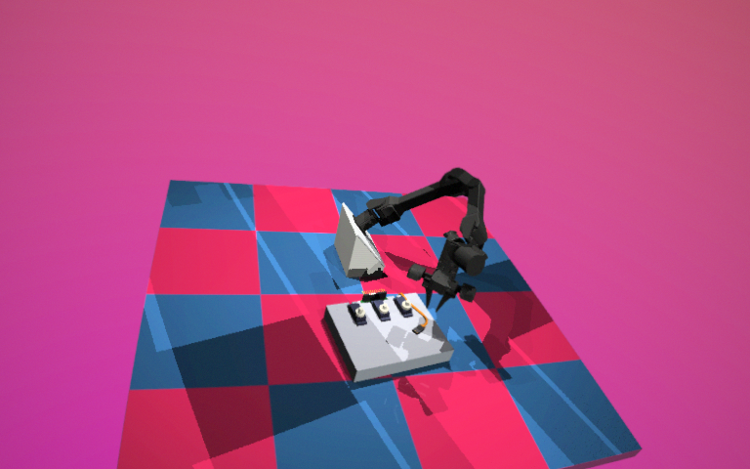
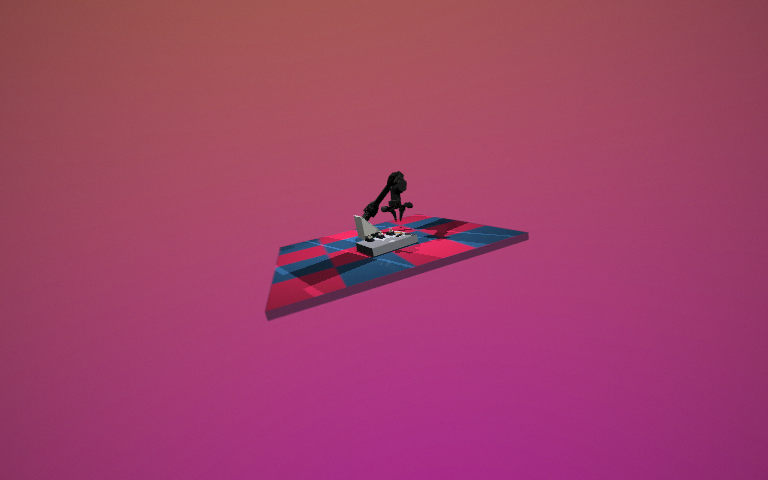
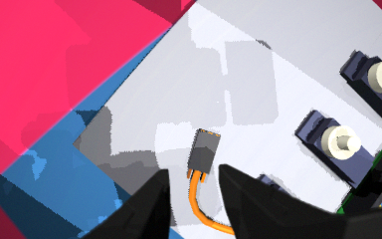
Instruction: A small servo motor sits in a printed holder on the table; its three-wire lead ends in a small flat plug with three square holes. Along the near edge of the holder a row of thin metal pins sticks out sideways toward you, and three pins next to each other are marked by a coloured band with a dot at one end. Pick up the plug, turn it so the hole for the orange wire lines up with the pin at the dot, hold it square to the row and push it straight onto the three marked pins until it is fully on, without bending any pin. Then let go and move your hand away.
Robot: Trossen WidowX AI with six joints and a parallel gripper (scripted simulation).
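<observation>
Now: gripper tip 14 cm to the left of the white band, 12 cm past it and 6 cm above it. From my gripper tip the other things lie so: red dot (14 cm to the right, 12 cm behind, 6 cm below); then grey holder (11 cm below, 8 cm to the right, 3 cm ahead).
</observation>
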